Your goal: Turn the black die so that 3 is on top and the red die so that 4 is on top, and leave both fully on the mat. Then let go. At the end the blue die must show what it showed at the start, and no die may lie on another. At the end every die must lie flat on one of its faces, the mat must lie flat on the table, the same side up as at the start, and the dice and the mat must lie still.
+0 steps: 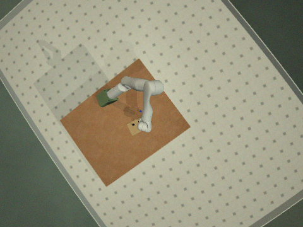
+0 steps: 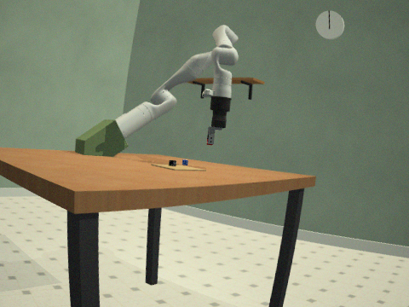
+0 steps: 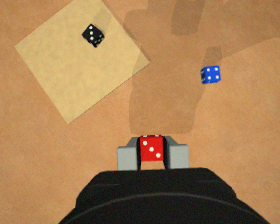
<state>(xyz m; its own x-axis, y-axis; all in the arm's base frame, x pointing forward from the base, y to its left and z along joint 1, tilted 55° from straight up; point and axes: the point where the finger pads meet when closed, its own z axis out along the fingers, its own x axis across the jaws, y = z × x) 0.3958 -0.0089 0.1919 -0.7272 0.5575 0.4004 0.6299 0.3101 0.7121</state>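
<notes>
Right now the red die is 1 cm below my hand. The rest, counted from my hand: tan mat 1 cm behind, 15 cm to the right, 11 cm below; blue die 12 cm behind, 1 cm to the right, 10 cm below; black die 4 cm behind, 15 cm to the right, 10 cm below.
</notes>
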